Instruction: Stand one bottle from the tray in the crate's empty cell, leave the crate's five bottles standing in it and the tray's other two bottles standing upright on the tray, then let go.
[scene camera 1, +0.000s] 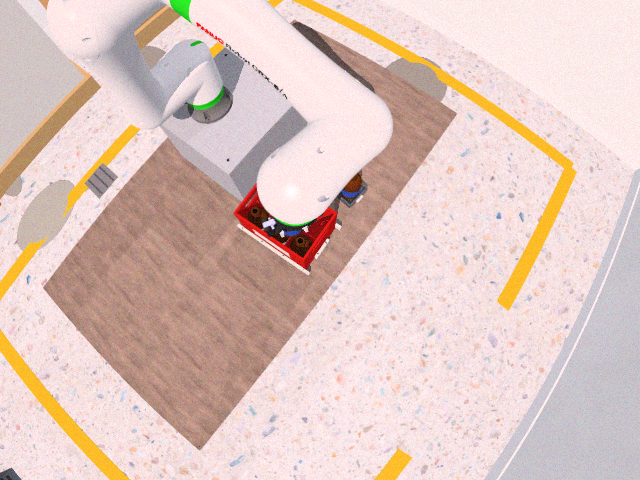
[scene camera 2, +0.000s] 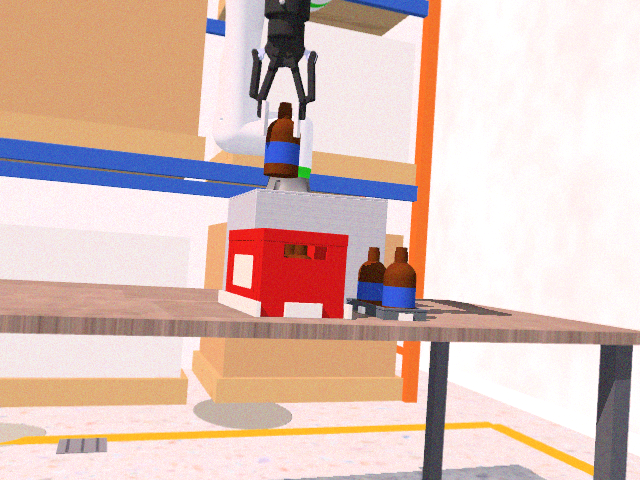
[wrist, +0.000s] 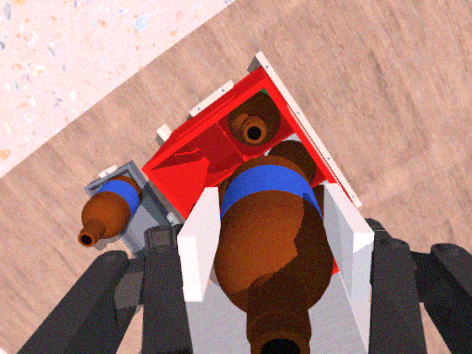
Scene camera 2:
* my gripper: 280, 136
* blue-labelled brown bottle: 282, 150
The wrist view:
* my gripper: 271, 209
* blue-labelled brown bottle: 273, 261
